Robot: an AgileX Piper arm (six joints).
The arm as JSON. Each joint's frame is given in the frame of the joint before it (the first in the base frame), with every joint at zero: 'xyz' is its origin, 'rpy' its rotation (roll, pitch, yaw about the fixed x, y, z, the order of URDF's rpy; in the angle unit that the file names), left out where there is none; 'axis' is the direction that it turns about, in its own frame. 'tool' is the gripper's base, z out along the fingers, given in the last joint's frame.
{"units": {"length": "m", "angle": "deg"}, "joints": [
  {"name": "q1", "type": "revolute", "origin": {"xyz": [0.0, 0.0, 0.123]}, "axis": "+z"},
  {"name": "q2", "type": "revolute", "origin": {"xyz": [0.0, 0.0, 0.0], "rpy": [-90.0, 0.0, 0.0]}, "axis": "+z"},
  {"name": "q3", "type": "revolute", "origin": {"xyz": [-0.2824, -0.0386, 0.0]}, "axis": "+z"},
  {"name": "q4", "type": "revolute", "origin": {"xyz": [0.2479, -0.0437, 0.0], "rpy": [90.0, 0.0, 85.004]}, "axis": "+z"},
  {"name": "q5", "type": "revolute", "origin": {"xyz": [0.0, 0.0, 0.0], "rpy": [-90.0, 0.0, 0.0]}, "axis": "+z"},
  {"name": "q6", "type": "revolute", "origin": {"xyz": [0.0, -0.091, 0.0], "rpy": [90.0, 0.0, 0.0]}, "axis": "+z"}
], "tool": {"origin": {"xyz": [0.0, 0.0, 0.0]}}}
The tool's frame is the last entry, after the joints.
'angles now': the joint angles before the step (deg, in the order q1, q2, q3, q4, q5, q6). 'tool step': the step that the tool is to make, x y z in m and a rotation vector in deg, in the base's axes. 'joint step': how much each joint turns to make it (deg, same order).
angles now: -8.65, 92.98, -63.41, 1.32, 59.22, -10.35
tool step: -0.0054, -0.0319, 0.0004, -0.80, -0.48, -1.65
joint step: -6.11, 0.01, -0.08, -0.20, -0.48, -4.41
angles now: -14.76, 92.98, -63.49, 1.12, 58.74, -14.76
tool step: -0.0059, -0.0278, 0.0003, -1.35, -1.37, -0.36
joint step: -5.29, 0.00, 0.01, -0.24, -1.65, -4.90
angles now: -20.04, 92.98, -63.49, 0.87, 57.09, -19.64
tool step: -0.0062, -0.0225, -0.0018, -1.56, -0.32, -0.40
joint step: -4.13, 0.39, 0.00, -0.88, -1.26, -3.42
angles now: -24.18, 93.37, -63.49, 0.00, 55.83, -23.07
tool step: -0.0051, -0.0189, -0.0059, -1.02, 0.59, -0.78
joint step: -3.35, 1.14, 0.01, -0.91, -1.08, -2.20
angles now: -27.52, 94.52, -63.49, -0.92, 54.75, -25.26
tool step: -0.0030, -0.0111, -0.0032, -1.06, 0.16, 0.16
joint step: -1.86, 0.64, 0.00, -0.84, -1.04, -1.65
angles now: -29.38, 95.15, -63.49, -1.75, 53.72, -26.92
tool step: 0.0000, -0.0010, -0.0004, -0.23, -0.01, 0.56
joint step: -0.14, 0.09, 0.00, -0.10, -0.22, -0.66
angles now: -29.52, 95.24, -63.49, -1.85, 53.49, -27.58
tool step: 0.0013, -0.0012, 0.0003, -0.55, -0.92, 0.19
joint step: -0.08, 0.01, -0.01, 0.00, -1.08, -0.25
